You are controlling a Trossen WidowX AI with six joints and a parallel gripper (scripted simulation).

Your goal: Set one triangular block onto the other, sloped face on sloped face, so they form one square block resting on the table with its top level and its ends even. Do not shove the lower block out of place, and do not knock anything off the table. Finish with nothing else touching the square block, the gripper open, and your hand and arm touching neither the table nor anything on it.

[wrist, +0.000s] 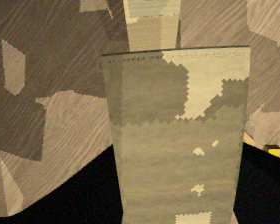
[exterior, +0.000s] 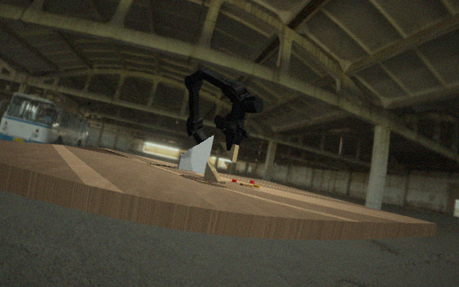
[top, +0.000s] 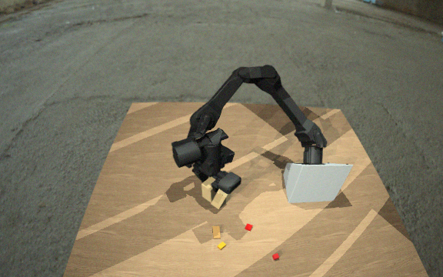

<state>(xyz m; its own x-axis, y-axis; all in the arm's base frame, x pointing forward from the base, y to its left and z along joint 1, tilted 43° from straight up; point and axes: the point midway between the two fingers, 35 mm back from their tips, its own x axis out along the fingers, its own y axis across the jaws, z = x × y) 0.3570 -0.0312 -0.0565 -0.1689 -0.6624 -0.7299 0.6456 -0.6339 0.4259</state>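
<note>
My gripper tip is now 100 mm to the right of the small tan block and 120 mm above it. The rest, counted from my gripper tip: tan triangular block (10 mm ahead, 10 mm above); orange cube (10 mm behind, 160 mm to the left, 120 mm below).
</note>
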